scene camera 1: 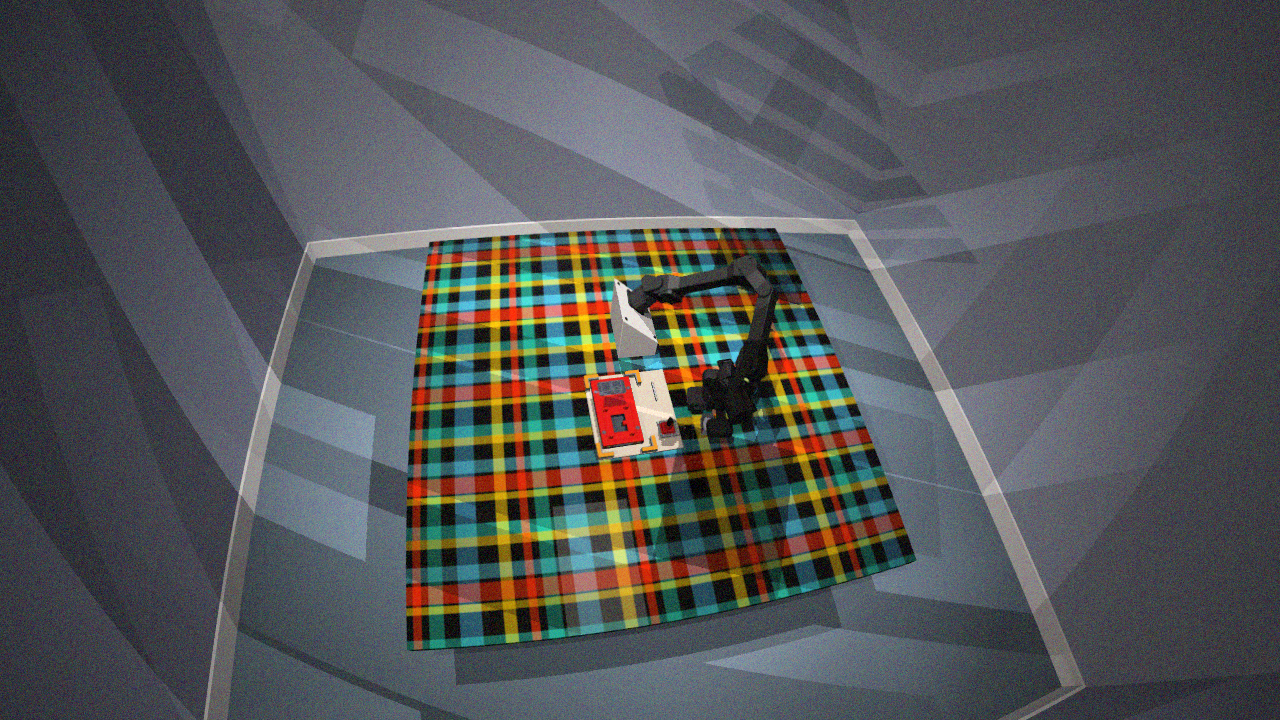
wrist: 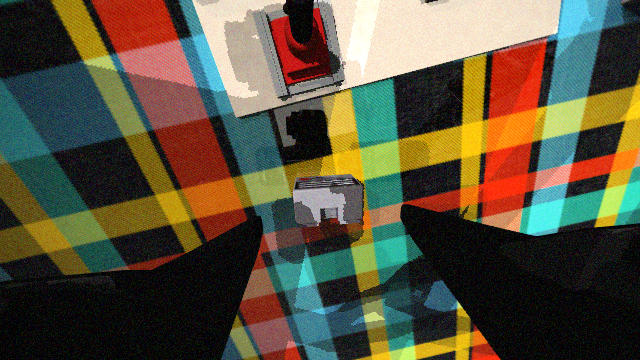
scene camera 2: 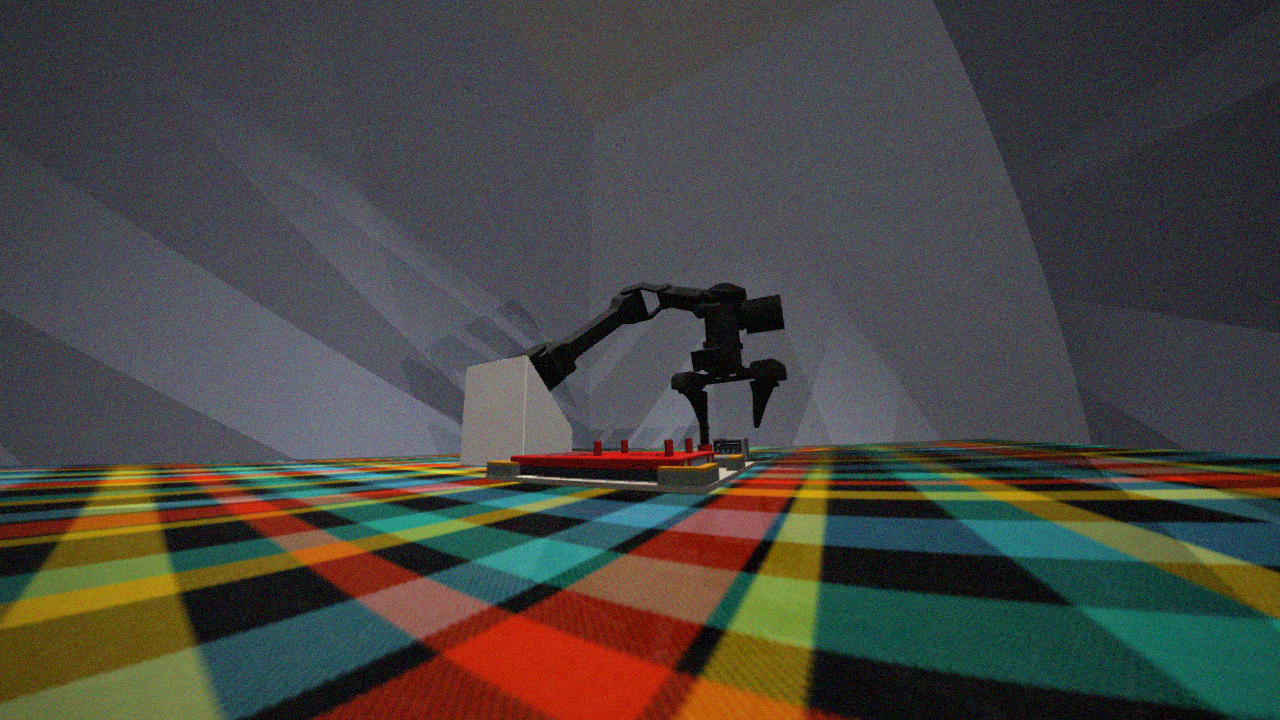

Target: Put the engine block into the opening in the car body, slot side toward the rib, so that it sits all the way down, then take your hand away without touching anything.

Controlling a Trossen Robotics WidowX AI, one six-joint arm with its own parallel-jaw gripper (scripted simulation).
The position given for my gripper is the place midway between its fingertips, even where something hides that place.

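Observation:
My gripper (scene camera 2: pixel 729 429) is open and holds nothing; I see the gripper (scene camera 1: pixel 709 418) again in scene camera 1, and the wrist view shows my gripper (wrist: pixel 332 216) too. There is a red car body (scene camera 2: pixel 624 465), and scene camera 1 also shows the red car body (scene camera 1: pixel 616 414), while in the wrist view the red car body is out of frame. I see an engine block (wrist: pixel 333 196) as well.

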